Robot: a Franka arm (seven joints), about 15 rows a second.
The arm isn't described. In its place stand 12 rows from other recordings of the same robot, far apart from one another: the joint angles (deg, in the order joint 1, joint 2, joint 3, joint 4, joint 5, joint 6, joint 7), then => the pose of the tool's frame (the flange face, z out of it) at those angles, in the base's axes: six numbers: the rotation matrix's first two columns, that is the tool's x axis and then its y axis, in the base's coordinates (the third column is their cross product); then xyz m.
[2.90, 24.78, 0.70, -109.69, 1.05, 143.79, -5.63] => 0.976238 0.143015 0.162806 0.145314 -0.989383 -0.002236 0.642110 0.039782 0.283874
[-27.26, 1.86, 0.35, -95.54, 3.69, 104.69, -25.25] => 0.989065 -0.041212 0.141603 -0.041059 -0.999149 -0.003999 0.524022 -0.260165 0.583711
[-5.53, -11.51, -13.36, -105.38, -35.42, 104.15, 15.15] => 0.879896 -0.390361 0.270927 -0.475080 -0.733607 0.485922 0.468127 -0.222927 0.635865
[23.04, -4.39, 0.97, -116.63, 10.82, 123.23, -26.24] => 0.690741 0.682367 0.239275 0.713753 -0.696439 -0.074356 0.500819 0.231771 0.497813
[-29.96, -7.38, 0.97, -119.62, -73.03, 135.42, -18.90] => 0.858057 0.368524 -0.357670 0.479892 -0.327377 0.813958 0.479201 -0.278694 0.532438
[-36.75, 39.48, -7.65, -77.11, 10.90, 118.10, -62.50] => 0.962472 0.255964 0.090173 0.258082 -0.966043 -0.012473 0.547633 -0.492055 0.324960
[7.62, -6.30, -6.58, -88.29, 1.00, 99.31, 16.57] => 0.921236 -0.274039 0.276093 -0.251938 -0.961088 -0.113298 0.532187 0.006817 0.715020
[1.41, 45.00, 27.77, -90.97, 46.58, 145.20, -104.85] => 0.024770 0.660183 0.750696 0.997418 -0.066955 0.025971 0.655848 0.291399 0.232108
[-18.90, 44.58, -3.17, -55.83, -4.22, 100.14, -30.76] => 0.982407 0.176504 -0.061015 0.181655 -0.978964 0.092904 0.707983 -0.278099 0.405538
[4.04, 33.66, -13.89, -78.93, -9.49, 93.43, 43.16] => 0.637883 -0.769295 -0.035924 -0.688270 -0.590385 0.421581 0.670618 -0.102549 0.361511
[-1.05, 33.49, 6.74, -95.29, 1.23, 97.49, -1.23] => 0.849383 0.120245 -0.513896 0.084463 -0.992120 -0.092540 0.611529 0.057074 0.239978
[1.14, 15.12, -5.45, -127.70, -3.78, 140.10, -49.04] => 0.669163 0.738729 -0.080626 0.741438 -0.670997 0.005677 0.541223 -0.041144 0.250040
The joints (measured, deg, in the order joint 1, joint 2, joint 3, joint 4, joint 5, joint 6, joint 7), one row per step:
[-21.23 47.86 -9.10 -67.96 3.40 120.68 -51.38]
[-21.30 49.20 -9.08 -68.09 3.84 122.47 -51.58]
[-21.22 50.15 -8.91 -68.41 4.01 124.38 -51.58]
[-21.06 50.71 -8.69 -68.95 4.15 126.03 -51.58]
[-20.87 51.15 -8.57 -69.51 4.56 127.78 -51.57]
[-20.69 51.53 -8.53 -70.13 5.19 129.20 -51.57]
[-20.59 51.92 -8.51 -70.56 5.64 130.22 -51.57]
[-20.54 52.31 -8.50 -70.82 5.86 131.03 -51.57]
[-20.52 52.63 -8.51 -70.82 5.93 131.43 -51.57]
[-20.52 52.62 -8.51 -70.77 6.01 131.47 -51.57]
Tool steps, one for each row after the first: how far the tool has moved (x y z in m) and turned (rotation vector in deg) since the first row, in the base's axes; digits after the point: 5 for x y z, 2 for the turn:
[0.00117 -0.00121 -0.01595 0.02 -0.39 0.04]
[0.00333 0.00047 -0.02821 -0.16 -1.01 0.23]
[0.00517 0.00380 -0.03753 -0.24 -1.58 0.49]
[0.00689 0.00672 -0.04510 -0.28 -2.42 0.57]
[0.00747 0.00921 -0.05281 -0.06 -3.04 0.44]
[0.00745 0.01061 -0.05975 0.11 -3.38 0.29]
[0.00733 0.01125 -0.06565 0.14 -3.59 0.23]
[0.00745 0.01134 -0.06920 0.10 -3.67 0.22]
[0.00775 0.01129 -0.06859 0.11 -3.79 0.18]

